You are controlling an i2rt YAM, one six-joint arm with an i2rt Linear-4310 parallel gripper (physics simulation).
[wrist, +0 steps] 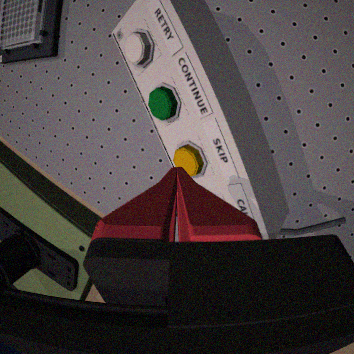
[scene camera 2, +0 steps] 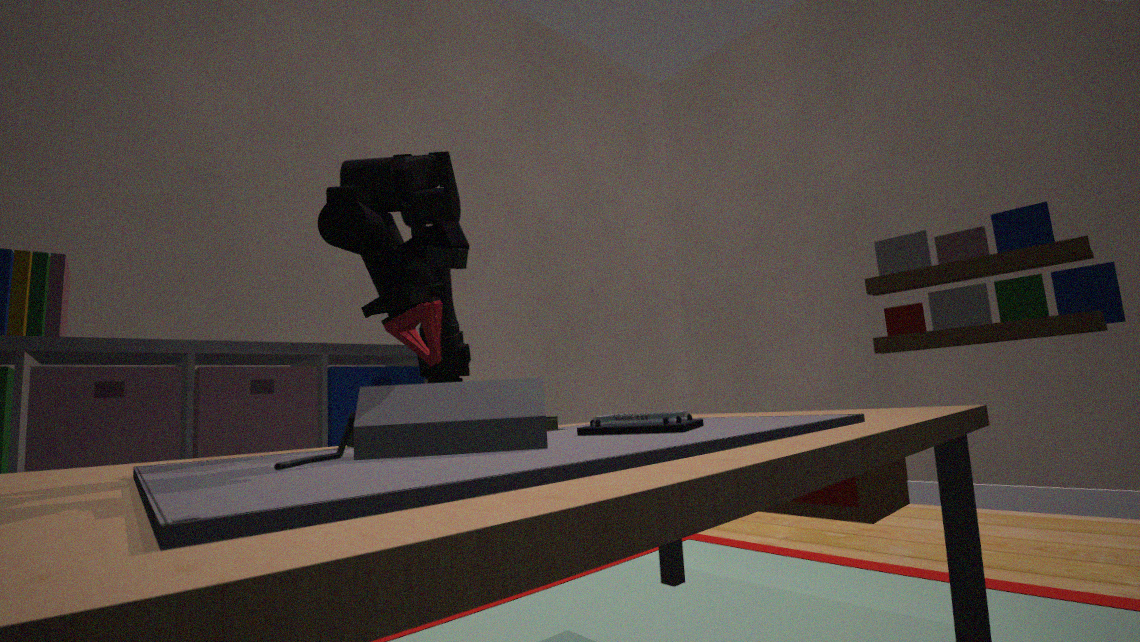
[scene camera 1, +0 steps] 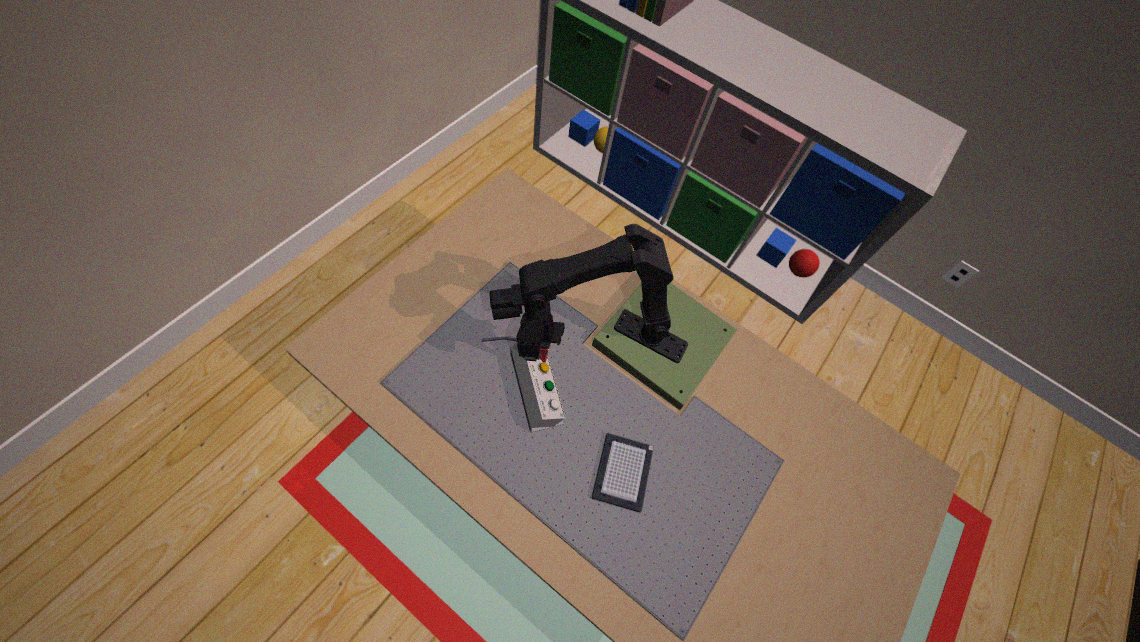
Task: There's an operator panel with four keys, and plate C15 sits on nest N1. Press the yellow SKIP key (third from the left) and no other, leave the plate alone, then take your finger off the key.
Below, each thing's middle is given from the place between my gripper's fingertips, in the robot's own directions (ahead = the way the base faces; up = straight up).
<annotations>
I see the green CONTINUE button [wrist: 162, 103] 30 mm ahead of my hand, 40 mm to the left of it and 50 mm below it. Also, from my hand: dark tray with white grid [scene camera 1: 623, 473]: 120 mm ahead, 290 mm to the left, 90 mm below; then nest posts [scene camera 1: 596, 495]: 120 mm ahead, 290 mm to the left, 100 mm below.
</annotations>
